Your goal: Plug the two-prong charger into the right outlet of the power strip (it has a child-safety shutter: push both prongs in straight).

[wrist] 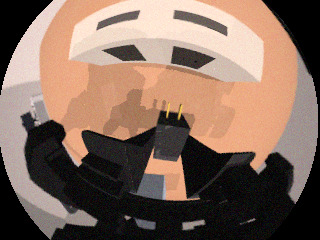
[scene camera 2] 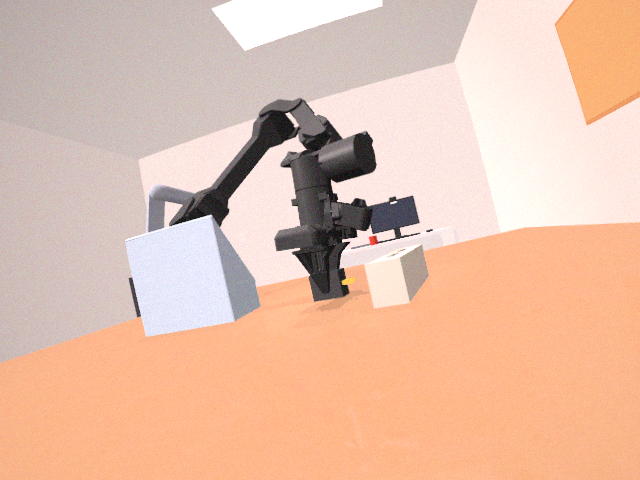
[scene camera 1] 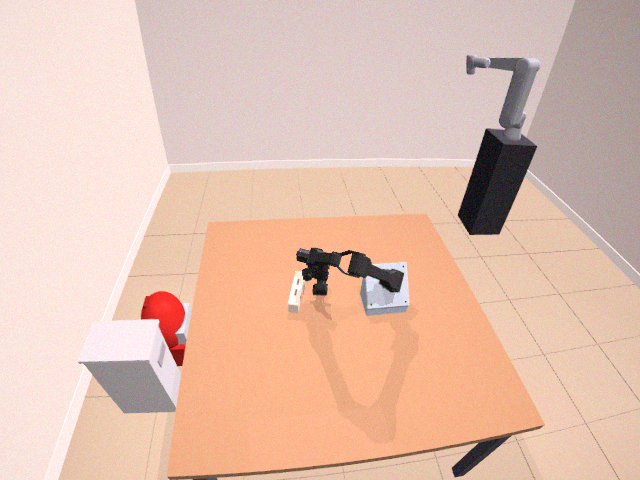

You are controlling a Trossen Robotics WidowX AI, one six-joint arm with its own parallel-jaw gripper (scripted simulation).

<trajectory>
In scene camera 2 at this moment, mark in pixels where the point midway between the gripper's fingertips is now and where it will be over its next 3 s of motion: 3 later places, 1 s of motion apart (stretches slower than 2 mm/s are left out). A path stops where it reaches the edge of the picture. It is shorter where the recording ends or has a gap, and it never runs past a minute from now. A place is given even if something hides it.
My gripper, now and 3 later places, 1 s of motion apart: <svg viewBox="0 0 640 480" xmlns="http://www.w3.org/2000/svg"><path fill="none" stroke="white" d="M330 291L346 290L351 289L356 288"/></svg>
</trajectory>
